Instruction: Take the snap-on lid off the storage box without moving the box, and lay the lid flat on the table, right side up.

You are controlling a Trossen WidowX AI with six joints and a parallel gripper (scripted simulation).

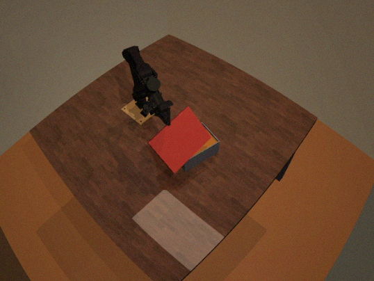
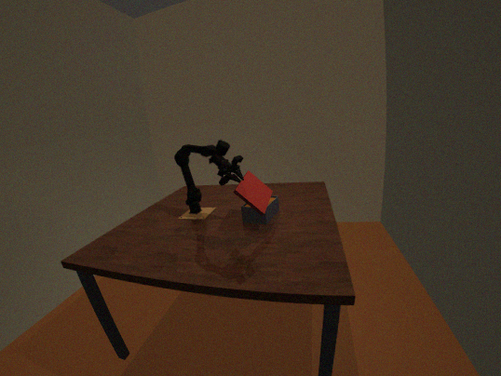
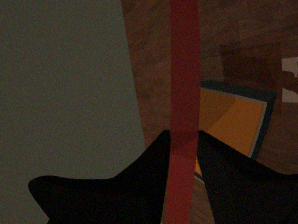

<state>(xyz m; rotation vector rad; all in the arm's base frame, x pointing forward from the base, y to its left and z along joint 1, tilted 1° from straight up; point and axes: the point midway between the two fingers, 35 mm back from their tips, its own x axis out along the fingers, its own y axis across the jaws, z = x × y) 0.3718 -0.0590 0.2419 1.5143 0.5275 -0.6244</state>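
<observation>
Now: gripper tip 60 mm short of the lid, 20 mm to the right of it and 60 mm above it. Round my gripper tip: storage box: 50 mm ahead, 90 mm to the left, 190 mm below.
</observation>
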